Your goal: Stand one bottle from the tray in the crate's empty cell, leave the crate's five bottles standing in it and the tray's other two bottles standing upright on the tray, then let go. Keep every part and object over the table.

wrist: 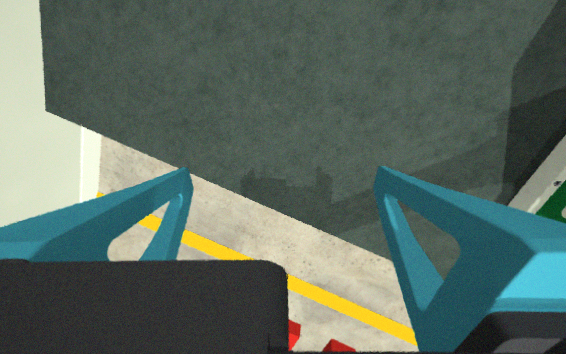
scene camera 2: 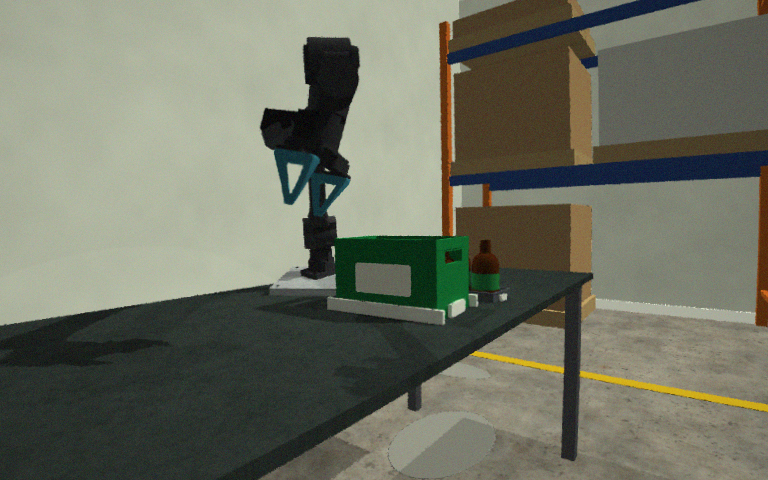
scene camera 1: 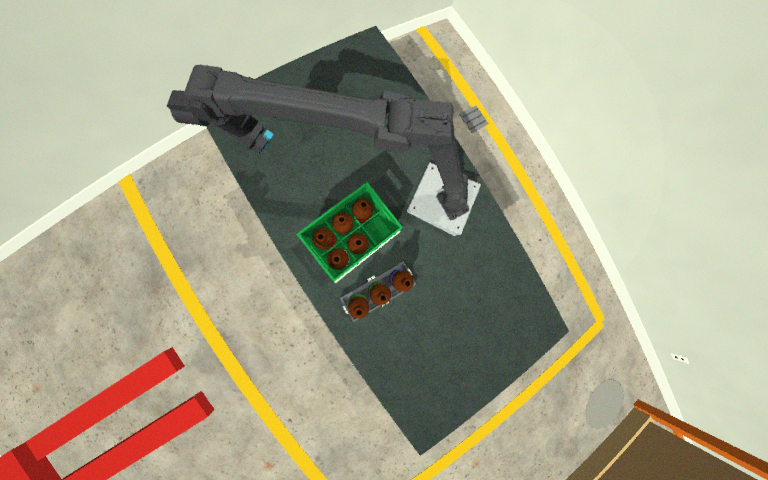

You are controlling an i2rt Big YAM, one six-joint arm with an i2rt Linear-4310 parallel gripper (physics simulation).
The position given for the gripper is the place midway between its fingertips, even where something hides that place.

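Observation:
There's the gripper [scene camera 2: 303,210], and you'd find it in the wrist view [wrist: 283,177] too.

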